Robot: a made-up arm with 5 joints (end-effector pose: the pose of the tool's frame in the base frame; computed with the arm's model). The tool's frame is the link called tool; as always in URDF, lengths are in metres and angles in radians.
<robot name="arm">
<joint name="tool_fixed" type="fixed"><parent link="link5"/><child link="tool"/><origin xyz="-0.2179 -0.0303 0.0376" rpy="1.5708 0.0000 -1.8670"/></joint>
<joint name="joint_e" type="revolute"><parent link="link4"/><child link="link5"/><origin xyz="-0.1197 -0.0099 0.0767" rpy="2.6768 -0.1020 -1.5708"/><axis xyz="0 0 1"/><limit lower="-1.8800" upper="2.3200"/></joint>
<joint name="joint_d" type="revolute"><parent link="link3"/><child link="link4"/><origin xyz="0.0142 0.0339 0.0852" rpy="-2.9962 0.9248 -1.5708"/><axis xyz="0 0 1"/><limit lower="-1.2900" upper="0.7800"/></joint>
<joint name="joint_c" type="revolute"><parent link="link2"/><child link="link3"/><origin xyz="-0.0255 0.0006 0.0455" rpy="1.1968 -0.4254 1.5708"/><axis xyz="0 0 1"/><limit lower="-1.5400" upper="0.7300"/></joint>
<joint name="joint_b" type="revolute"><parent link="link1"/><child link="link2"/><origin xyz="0.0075 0.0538 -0.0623" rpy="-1.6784 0.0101 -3.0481"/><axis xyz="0 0 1"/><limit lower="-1.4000" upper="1.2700"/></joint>
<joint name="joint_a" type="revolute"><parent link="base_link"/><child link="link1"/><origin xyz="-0.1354 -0.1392 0.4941" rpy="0.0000 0.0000 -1.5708"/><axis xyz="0 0 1"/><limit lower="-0.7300" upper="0.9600"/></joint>
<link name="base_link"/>
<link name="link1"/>
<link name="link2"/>
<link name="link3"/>
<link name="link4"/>
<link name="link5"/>
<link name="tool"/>
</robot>
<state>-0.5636 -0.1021 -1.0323 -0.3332 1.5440</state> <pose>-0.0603 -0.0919 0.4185 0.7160 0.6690 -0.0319</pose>
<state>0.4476 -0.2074 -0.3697 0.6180 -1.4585</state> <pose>-0.5183 -0.2012 0.2840 0.4214 -2.2423 0.0242</pose>
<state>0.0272 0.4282 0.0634 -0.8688 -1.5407</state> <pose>-0.3444 -0.0285 0.7298 -0.1723 -0.7863 -0.1463</pose>
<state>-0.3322 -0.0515 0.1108 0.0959 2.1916</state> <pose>-0.2113 -0.0721 0.2707 0.3170 2.1949 -0.2137</pose>
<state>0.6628 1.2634 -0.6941 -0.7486 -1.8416</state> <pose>-0.4769 -0.3519 0.3873 0.1689 -1.9656 1.0059</pose>
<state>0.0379 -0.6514 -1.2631 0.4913 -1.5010</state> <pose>-0.3496 0.1881 0.3141 0.1379 -2.5322 -1.5204</pose>
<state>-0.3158 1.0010 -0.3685 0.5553 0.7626</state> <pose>-0.1695 0.0024 0.4143 -1.0780 -0.0385 -0.4901</pose>
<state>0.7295 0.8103 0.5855 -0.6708 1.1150</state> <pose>-0.1223 -0.1299 0.3677 -0.8668 1.6551 -0.5082</pose>
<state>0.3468 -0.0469 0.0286 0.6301 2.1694</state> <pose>-0.1356 -0.1333 0.2786 -0.4300 1.5700 0.0329</pose>
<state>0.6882 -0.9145 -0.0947 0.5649 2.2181</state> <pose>-0.2266 -0.0501 0.3450 -0.0850 1.8321 1.0951</pose>
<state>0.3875 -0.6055 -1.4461 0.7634 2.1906</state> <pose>-0.0193 -0.0590 0.4497 1.0617 0.5612 0.4302</pose>
